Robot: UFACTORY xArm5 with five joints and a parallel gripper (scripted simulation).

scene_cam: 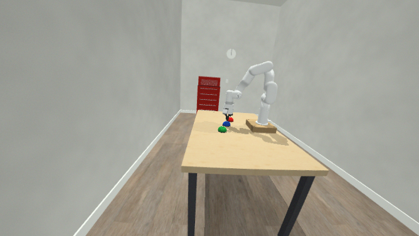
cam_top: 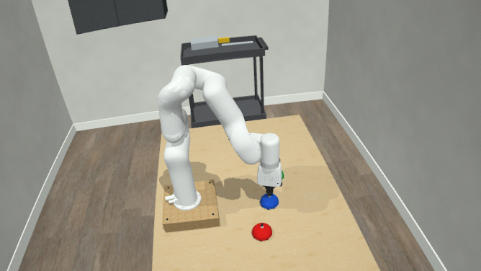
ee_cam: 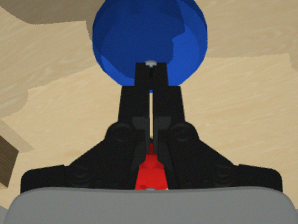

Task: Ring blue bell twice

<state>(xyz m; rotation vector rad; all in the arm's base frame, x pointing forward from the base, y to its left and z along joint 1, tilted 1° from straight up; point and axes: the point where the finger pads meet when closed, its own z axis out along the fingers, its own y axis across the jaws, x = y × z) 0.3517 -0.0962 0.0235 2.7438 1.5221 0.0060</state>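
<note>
Right now the blue bell is 4 cm below my hand. Also, from my hand: green bell 9 cm ahead, 15 cm to the left, 4 cm below; red bell 9 cm behind, 15 cm to the right, 4 cm below.
</note>
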